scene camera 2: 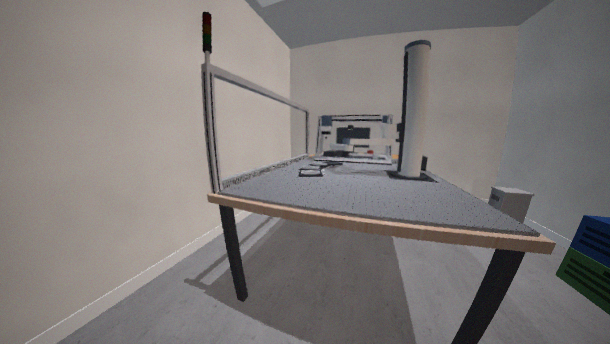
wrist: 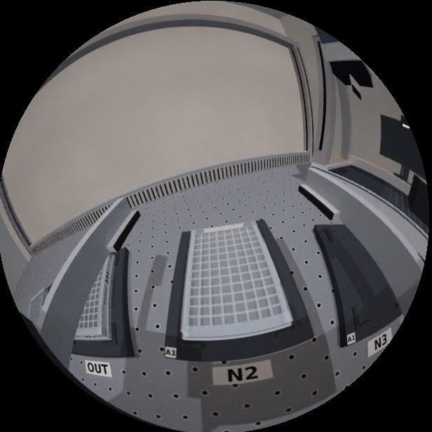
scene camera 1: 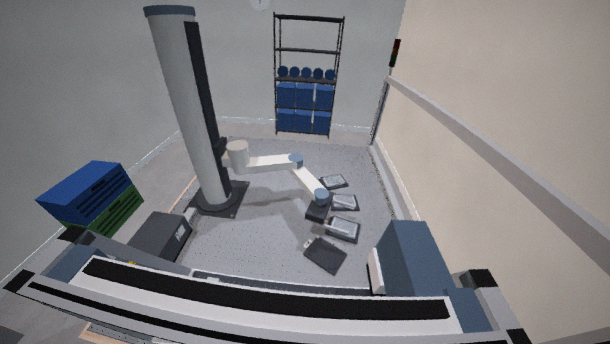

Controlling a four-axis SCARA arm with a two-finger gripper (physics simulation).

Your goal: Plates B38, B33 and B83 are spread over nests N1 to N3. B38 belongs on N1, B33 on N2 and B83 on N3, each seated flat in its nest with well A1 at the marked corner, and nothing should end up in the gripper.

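Frame: origin at the arm's base, x ahead, y left, z up, level; centimetres.
Seen in the pictures: gripper, fingertip midpoint: (scene camera 2: 317, 155) (scene camera 1: 351, 219); arm's base at its link origin: (scene camera 2: 408, 177) (scene camera 1: 219, 197).
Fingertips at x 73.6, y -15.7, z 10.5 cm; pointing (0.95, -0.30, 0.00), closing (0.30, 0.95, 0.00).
Observation:
Offsets run from my fingertips to a thing's top centre. "pt": to the spot under its first point. Level surfaces: height alone.
My gripper (scene camera 1: 348, 217) (wrist: 216, 188) is open, its two fingers spread wide with nothing between them, above nest N2. A pale gridded plate {dx -2.2, dy +0.6, dz -6.6 cm} (scene camera 1: 341, 226) (wrist: 232, 280) lies in the dark nest N2 (wrist: 200, 352); it looks level, but its code and its own A1 mark cannot be read. Nest N3 {dx -11.6, dy -14.1, dz -7.6 cm} (scene camera 1: 325, 256) (wrist: 367, 280) holds no plate. A second plate {dx -0.3, dy +19.2, dz -6.6 cm} (scene camera 1: 345, 201) (wrist: 95, 300) lies in the nest labelled OUT, partly hidden by a finger in the wrist view; its code is unclear. A third plate {dx -5.4, dy +36.8, dz -6.6 cm} (scene camera 1: 333, 180) (scene camera 2: 311, 172) (wrist: 37, 306) lies in the farthest nest, whose label is unreadable.
The arm's column (scene camera 1: 190, 110) (scene camera 2: 416, 110) stands on the perforated table {dz -9.2 cm} (scene camera 1: 240, 250) (scene camera 2: 370, 200). A dark box {pt dx -83.3, dy -21.2, dz +2.3 cm} (scene camera 1: 157, 235) is at the left, a blue-grey block {pt dx -2.3, dy -40.1, dz +39.6 cm} (scene camera 1: 412, 260) at the right near N3. A framed guard panel {dz +47.5 cm} (scene camera 2: 260, 92) runs along the table's side beyond the nests.

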